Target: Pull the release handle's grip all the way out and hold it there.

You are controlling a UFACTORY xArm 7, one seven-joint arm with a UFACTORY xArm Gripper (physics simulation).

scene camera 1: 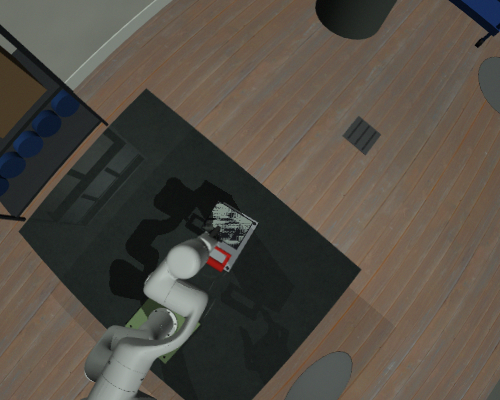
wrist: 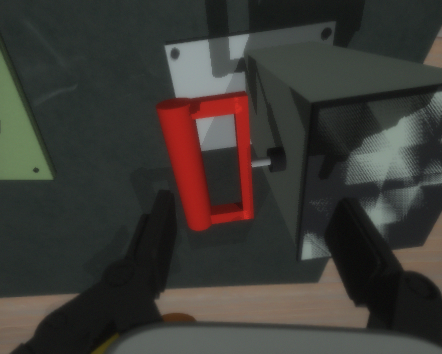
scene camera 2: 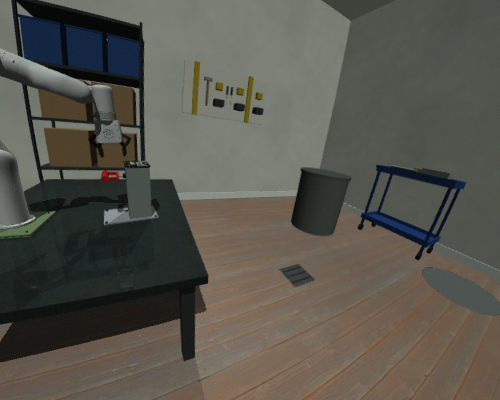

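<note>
The red release handle (scene camera 1: 219, 259) (scene camera 2: 110, 176) (wrist: 185, 165) is a rectangular frame with a thick round grip bar on its outer side. A short thin rod (wrist: 260, 163) joins it to a black collar on the side of the grey upright housing (scene camera 2: 138, 192) (wrist: 280, 135). The housing stands on a light base plate (scene camera 2: 116, 216) (wrist: 200, 65). My gripper (scene camera 2: 113, 153) (wrist: 253, 213) is open and empty, pointing down above the handle and the housing in the scene camera 2 view. In the wrist view its fingers are wide apart, one toward the grip side, the other over the housing top. In the scene camera 1 view the arm hides the fingers.
The housing and the arm's green mounting plate (scene camera 1: 137, 320) (scene camera 2: 39, 225) (wrist: 20, 135) are on the dark table (scene camera 1: 300, 260) (scene camera 2: 165, 260). A shelf rack (scene camera 2: 143, 100) stands behind the arm. A grey bin (scene camera 2: 321, 202) and a blue cart (scene camera 2: 400, 227) stand away on the floor.
</note>
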